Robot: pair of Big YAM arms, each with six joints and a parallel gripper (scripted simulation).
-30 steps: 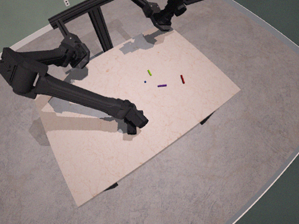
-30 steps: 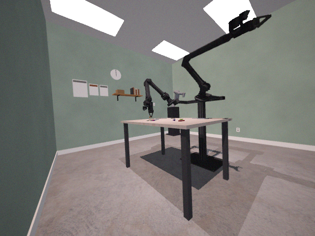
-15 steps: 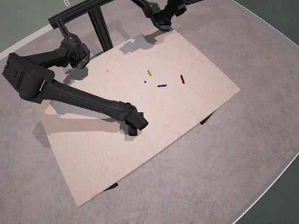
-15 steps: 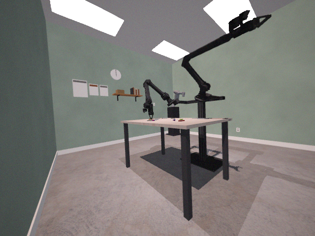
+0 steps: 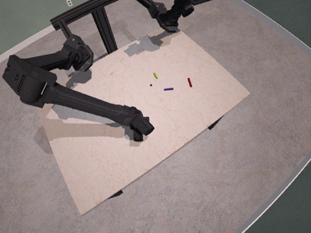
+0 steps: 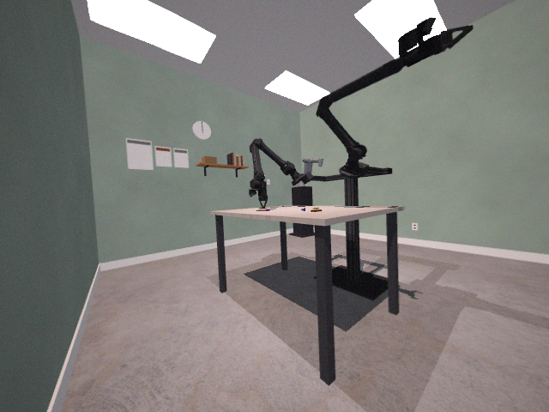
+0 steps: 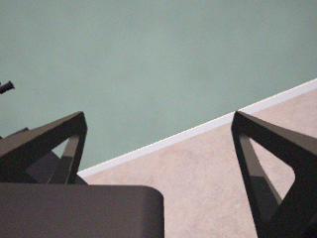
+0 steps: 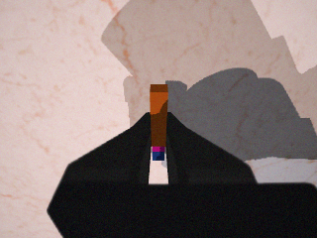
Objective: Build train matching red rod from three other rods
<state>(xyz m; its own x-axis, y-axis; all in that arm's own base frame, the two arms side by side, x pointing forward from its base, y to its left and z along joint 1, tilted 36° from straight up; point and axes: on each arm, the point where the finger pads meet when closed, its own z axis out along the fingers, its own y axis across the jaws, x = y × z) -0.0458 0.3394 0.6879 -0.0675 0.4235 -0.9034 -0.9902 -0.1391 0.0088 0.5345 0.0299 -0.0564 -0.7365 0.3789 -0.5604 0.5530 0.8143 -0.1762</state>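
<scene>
Now: right hand 10 mm short of the orange rod. Also, from my right hand: purple rod 160 mm behind, 280 mm to the left, 20 mm below; magenta rod 20 mm behind, 10 mm to the left, 20 mm below; lime rod 300 mm behind, 250 mm to the left, 20 mm below.
</scene>
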